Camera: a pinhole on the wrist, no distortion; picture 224 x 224 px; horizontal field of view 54.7 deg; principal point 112.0 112.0 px. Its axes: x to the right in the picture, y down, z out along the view. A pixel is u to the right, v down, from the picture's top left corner.
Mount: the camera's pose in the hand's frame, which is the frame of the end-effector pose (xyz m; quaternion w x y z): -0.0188 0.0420 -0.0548 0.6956 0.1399 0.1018 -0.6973
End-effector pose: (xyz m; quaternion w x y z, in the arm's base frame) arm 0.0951 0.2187 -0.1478 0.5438 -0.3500 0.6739 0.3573
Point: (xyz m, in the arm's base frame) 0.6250 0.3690 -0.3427
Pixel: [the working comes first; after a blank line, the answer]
In the camera's frame: 0.2591 0.1409 0.5849

207.9 164.2
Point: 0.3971 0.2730 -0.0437
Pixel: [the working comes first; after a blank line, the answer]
In the camera's frame: 0.1699 -0.1220 0.3139

outside the picture
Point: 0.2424 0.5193 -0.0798
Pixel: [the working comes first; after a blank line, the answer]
In the camera's frame: -0.1159 -0.0771 0.3614

42.6 65.8
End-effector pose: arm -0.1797 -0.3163 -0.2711 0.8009 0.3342 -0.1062 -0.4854
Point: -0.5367 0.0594 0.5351
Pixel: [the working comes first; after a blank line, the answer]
In the camera's frame: -0.5477 -0.5725 0.5559

outside the picture
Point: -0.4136 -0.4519 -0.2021
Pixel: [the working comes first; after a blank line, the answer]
In the camera's frame: 0.0980 0.0220 0.3329

175.8 126.3
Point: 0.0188 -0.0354 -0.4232
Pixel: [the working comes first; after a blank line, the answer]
In the camera's frame: 0.0116 -0.1112 -0.2869

behind the camera
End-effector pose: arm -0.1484 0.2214 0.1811 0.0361 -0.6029 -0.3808 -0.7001
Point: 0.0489 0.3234 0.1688
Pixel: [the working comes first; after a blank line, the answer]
In the camera's frame: -0.0742 0.0111 0.2653

51.5 121.1
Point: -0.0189 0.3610 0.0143
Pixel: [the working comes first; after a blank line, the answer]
In the camera's frame: 0.0644 -0.0898 0.2876

160.5 44.4
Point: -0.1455 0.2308 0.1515
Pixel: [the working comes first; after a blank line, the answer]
In the camera's frame: 0.0368 0.0001 0.0803

211.2 112.3
